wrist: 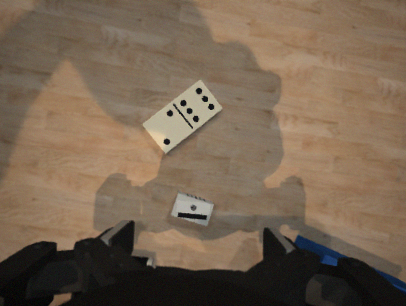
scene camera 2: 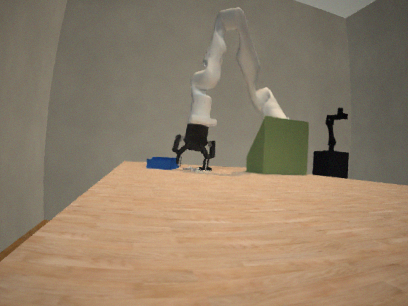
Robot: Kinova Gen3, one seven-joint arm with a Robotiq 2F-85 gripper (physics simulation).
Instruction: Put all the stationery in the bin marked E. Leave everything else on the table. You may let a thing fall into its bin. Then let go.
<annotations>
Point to a cream domino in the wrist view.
185,114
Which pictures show the gripper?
The wrist view and scene camera 2: all of them.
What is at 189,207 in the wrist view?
A pencil sharpener.
</annotations>
